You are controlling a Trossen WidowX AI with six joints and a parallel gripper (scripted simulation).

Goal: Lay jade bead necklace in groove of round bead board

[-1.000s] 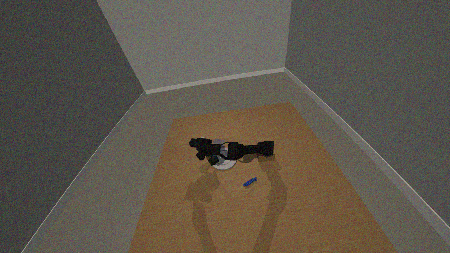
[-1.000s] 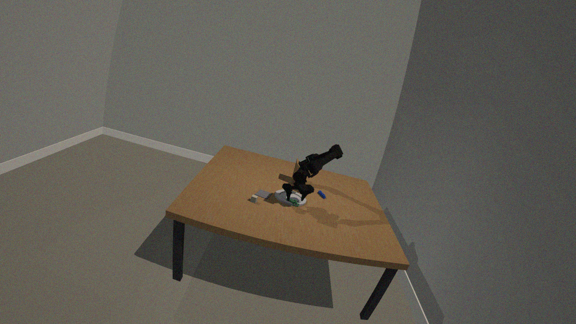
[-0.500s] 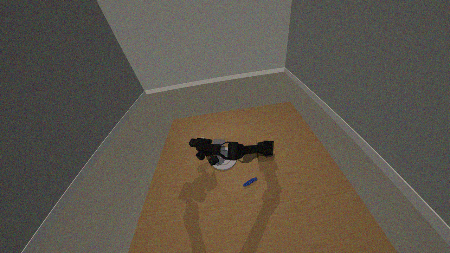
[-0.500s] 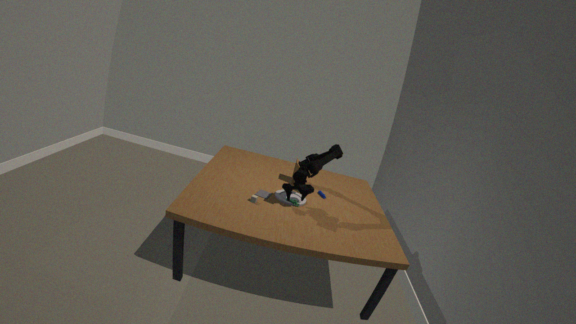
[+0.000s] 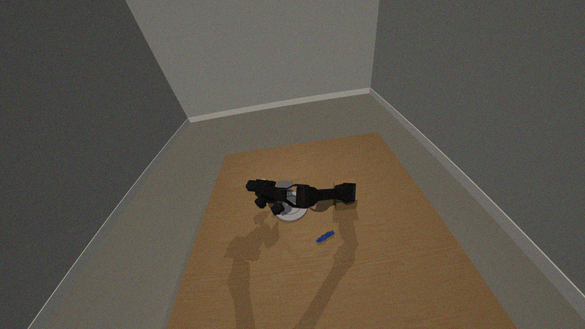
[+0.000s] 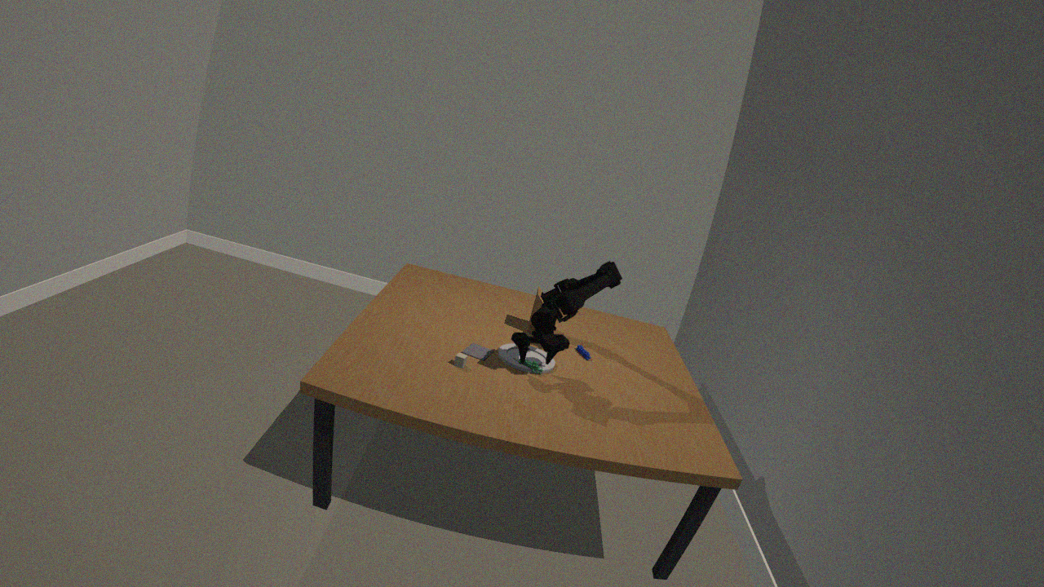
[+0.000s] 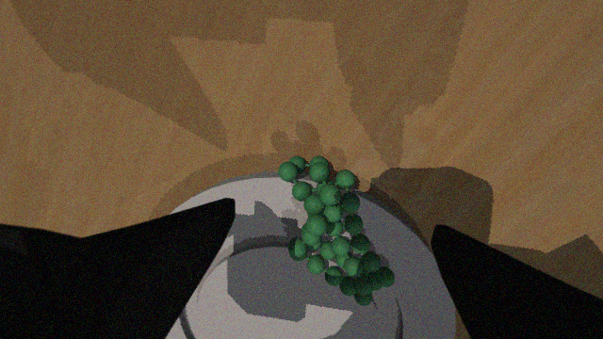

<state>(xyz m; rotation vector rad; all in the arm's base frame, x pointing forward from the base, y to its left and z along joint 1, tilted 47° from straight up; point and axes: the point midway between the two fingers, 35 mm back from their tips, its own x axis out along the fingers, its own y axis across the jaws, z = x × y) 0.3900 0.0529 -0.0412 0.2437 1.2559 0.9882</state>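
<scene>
The round bead board lies 90 mm behind my gripper tip, 30 mm to the right of it and 20 mm below it. The rest, counted from my gripper tip: pale block 230 mm to the right, 100 mm ahead, 10 mm below; then flat grey plate 190 mm to the right, 40 mm behind, 30 mm below.
</scene>
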